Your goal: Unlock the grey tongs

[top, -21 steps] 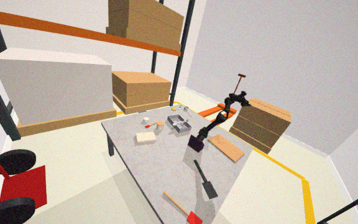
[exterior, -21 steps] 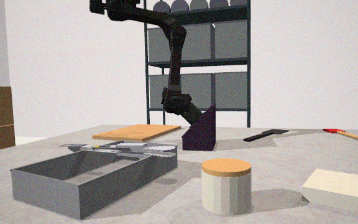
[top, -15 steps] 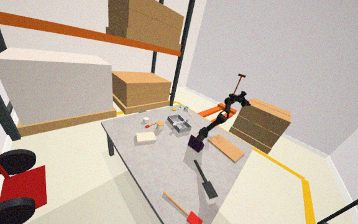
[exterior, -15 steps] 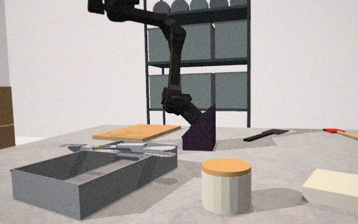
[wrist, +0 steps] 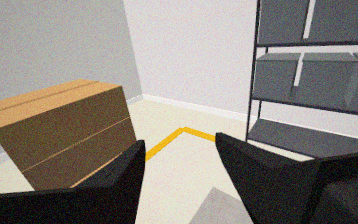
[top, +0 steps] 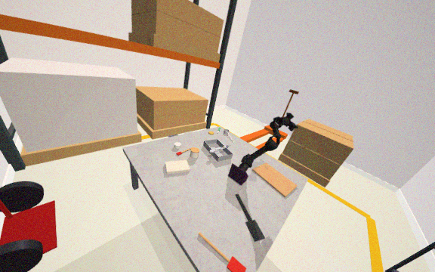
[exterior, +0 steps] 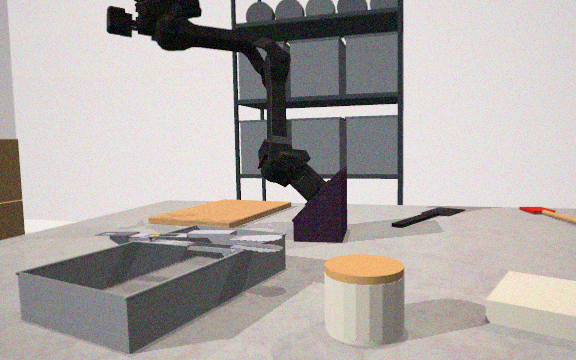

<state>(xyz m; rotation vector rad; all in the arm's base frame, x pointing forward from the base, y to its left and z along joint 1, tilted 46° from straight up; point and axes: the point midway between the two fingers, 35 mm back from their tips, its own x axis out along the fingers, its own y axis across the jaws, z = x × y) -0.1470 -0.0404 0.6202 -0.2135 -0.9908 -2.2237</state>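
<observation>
The yellow lock piece lies 510 mm ahead of my gripper tip, 300 mm to the left of it and 420 mm below it. Round my gripper tip: wooden board (50 mm behind, 210 mm to the left, 480 mm below); then black spatula (70 mm behind, 750 mm to the left, 480 mm below); then grey roasting tin (550 mm ahead, 350 mm to the left, 460 mm below).
</observation>
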